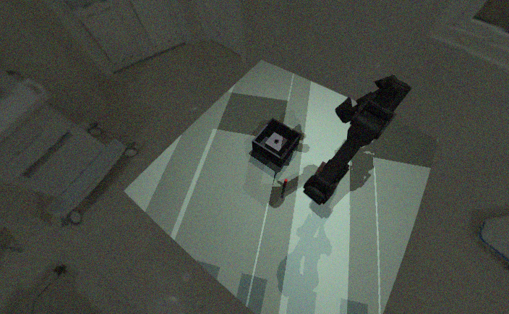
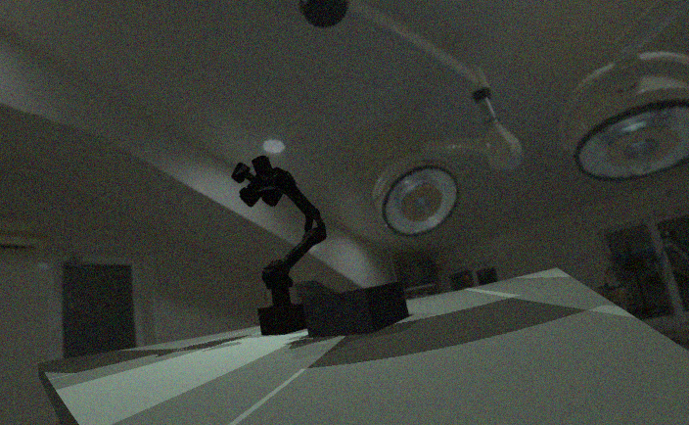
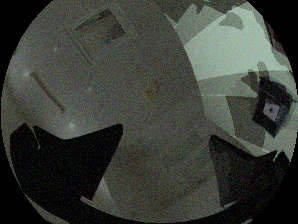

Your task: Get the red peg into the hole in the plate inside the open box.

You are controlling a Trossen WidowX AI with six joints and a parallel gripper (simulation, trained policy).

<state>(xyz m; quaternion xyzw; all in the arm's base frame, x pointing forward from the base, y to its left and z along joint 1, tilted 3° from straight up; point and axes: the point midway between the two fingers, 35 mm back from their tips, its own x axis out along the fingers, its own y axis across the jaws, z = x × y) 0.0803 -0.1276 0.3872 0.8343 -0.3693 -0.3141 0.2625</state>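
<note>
Right now the red peg is 3 cm ahead of my gripper tip, 30 cm to the left of it and 42 cm below it. Also, from my gripper tip: dark box: 22 cm ahead, 16 cm to the left, 44 cm below; then pale plate: 22 cm ahead, 16 cm to the left, 42 cm below.
</note>
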